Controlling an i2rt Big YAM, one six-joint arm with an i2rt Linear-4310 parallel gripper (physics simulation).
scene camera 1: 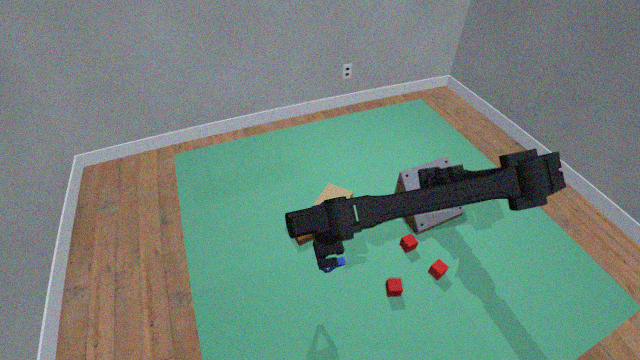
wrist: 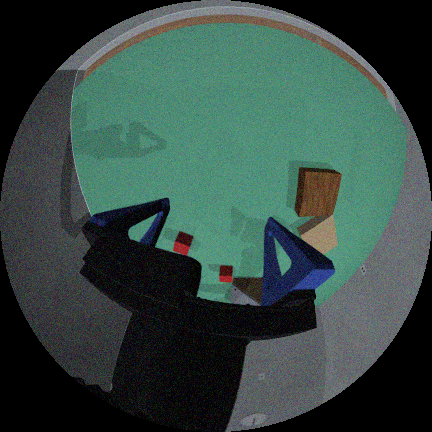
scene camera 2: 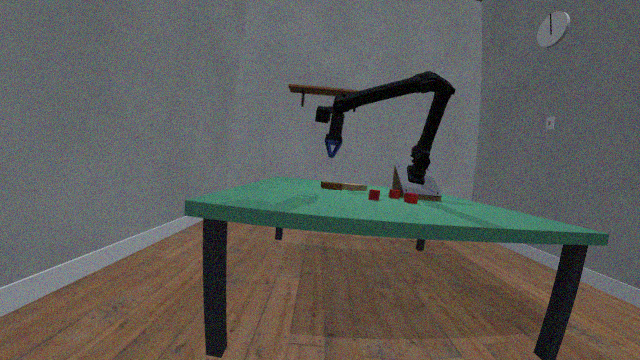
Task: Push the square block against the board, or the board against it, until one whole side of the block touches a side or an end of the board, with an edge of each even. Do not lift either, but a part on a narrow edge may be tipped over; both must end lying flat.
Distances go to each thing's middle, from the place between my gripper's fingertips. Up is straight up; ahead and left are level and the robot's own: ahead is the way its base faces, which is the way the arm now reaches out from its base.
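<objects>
Relative to the dark brown square block [wrist: 317, 188], my gripper is 210 mm to the left of it, 140 mm above it and 10 mm past it. The pale tan board [wrist: 319, 231] is 290 mm to the right of my hand, 130 mm behind it and 140 mm below it. Going by their middles, the dark brown square block is the nearest to my gripper of the things named here.
</objects>
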